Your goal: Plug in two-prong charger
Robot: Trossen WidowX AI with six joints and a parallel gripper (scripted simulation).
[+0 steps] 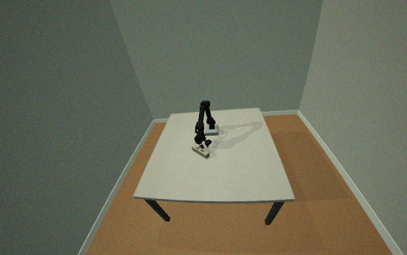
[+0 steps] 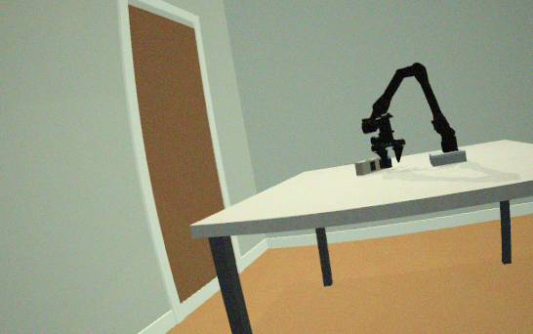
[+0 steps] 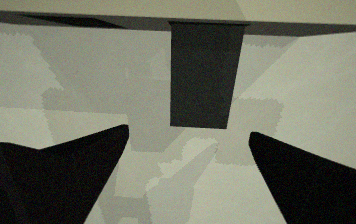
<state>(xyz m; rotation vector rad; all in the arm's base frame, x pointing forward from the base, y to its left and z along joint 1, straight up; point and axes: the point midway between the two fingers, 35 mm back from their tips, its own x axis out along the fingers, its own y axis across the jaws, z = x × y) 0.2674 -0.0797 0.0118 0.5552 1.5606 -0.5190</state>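
Right now the two-prong charger is 40 mm to the right of my gripper tip, 40 mm ahead of it and 10 mm above it.
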